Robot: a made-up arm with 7 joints. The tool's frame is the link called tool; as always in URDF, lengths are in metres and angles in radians.
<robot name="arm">
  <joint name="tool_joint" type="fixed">
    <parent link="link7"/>
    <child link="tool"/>
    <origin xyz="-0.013 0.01 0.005" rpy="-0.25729 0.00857 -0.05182"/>
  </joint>
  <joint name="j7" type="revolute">
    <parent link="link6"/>
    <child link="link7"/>
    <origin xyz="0.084 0.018 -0.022" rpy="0 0 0"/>
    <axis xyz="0 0 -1"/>
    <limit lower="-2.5" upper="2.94"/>
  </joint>
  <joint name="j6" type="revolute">
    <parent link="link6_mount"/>
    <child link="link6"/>
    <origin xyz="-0.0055 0.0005 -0.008" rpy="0 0 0"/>
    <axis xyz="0 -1 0"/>
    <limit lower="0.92" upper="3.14"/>
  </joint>
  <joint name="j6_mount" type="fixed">
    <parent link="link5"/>
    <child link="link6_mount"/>
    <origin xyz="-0.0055 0.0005 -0.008" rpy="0 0 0"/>
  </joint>
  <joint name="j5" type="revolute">
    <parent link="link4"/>
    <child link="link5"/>
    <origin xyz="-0.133 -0.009 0.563" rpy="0 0 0"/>
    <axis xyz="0 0 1"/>
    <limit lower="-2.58" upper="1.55"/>
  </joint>
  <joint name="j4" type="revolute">
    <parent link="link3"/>
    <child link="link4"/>
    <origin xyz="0.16 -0.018 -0.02" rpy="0 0 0"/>
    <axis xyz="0 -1 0"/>
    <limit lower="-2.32" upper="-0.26"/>
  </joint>
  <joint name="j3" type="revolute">
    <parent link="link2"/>
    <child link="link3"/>
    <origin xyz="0.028 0.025 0.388" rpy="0 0 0"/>
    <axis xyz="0 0 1"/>
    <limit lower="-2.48" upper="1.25"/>
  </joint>
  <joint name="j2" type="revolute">
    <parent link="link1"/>
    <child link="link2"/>
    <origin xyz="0.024 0.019 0.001" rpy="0 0 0"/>
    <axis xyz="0 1 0"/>
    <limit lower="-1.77" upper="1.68"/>
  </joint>
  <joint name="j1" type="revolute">
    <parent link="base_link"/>
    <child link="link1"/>
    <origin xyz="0.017 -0.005 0.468" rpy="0 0 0"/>
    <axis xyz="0 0 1"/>
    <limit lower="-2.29" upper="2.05"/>
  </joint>
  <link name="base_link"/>
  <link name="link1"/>
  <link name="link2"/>
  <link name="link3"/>
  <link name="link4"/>
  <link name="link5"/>
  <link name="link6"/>
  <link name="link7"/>
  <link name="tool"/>
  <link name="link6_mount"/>
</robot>
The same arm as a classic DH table. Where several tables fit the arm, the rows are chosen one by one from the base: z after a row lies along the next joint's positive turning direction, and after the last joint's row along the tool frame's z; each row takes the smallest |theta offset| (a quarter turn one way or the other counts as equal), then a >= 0, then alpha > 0; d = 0 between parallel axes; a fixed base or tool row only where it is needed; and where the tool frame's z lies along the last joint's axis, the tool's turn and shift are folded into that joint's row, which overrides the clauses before.
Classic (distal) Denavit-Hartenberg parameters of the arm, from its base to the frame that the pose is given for. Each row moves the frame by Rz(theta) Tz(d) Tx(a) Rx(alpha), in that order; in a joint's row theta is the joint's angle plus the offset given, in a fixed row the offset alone. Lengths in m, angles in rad.
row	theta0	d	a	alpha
base (fixed)	-0.2861	0	0.0177	0
j1	0.2861	0.469	0.024	-1.5708
j2	0	0.044	0.028	1.5708
j3	0	0.368	0.16	1.5708
j4	0	0.027	-0.133	-1.5708
j5	0	0.547	-0.011	1.5708
j6	0	-0.019	0.084	1.5708
j7	0.0844	0.0507	-0.0138	2.8842
tool (fixed)	0.0337	0.0348	0	0
Joint limits (rad, base to tool): -2.29..2.05 -1.77..1.68 -2.48..1.25 -2.32..-0.26 -2.58..1.55 0.92..3.14 -2.5..2.94

